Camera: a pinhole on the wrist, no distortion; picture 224 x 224 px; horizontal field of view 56.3 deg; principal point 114.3 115.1 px. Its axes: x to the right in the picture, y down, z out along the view. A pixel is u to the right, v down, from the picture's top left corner.
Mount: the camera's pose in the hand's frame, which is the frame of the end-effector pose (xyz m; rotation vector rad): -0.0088 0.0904 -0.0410 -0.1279 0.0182 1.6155
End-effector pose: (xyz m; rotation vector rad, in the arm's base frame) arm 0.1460 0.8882 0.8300 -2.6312 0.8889 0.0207
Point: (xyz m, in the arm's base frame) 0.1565 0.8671 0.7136
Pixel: 26 35
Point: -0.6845 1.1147 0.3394
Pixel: outside the picture
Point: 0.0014 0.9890 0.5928
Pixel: 99 199
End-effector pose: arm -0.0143 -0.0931 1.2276 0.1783 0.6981 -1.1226
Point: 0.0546 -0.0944 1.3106
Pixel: 20 140
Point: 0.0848 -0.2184 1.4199
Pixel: 19 93
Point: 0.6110 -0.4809 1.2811
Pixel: outside the picture
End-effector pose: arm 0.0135 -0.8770 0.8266 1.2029 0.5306 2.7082
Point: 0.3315 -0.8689 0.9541
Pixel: 72 169
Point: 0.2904 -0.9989 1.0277
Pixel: 158 140
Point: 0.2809 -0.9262 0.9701
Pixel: 107 156
